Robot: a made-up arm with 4 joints.
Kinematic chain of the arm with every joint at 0, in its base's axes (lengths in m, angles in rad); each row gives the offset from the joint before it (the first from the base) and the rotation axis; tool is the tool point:
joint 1: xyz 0 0 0.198 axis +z
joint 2: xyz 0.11 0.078 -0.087 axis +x
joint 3: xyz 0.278 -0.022 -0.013 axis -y
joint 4: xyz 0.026 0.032 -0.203 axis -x
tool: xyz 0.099 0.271 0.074
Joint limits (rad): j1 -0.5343..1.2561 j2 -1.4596..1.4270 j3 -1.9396..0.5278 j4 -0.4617..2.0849
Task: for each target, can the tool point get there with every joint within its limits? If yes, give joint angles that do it. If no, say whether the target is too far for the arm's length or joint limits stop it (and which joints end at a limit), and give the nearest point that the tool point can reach.
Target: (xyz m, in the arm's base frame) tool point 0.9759 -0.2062 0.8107
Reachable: no: too far | nearest point 0.6997 -0.0621 0.3633 | short by 0.545 m
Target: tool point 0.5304 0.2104 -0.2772
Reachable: yes | joints 0.3315 -0.9096 0.2016 0.6085
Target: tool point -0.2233 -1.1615 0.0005
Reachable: no: too far | nearest point 0.1183 -0.5713 0.0538 | short by 0.684 m
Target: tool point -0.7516 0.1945 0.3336
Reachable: no: joint limits stop it (at a limit: joint 1, joint 2) | nearest point -0.4292 0.2743 0.2011 | short by 0.358 m
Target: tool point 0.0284 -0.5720 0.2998
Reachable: no: joint limits stop it (at a limit: joint 1, joint 2, joint 4) | nearest point 0.0590 -0.5290 0.1140 | short by 0.193 m
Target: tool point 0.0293 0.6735 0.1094
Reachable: yes | joints 0.5864 1.0352 -0.3035 0.8976
